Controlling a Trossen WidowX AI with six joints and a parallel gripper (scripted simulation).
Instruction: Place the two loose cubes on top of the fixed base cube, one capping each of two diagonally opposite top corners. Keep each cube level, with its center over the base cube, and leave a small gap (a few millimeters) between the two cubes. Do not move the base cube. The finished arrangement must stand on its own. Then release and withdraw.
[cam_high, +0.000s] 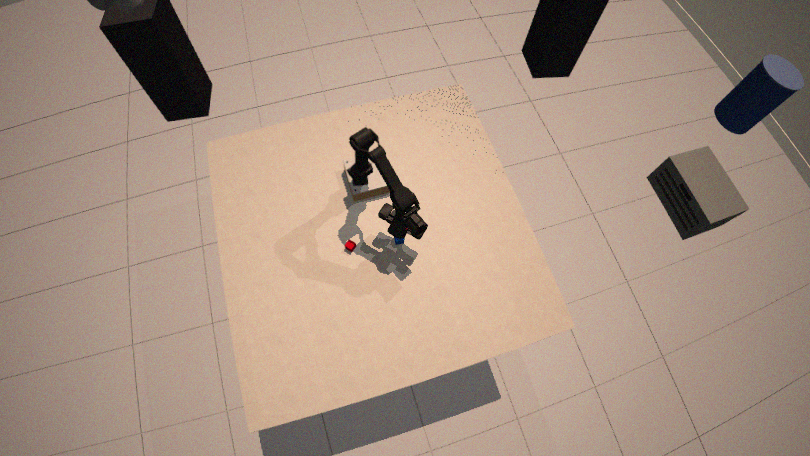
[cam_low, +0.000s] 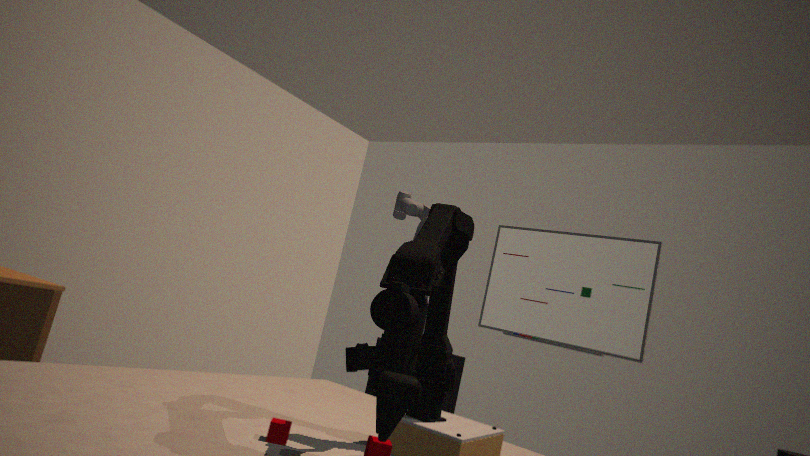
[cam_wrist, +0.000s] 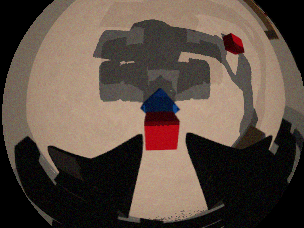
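Now: the blue cube 50 mm below my gripper tip, 20 mm ahead of it and 10 mm to the right of it. Round my gripper tip: red cube (210 mm to the right, 50 mm below, 20 mm ahead).
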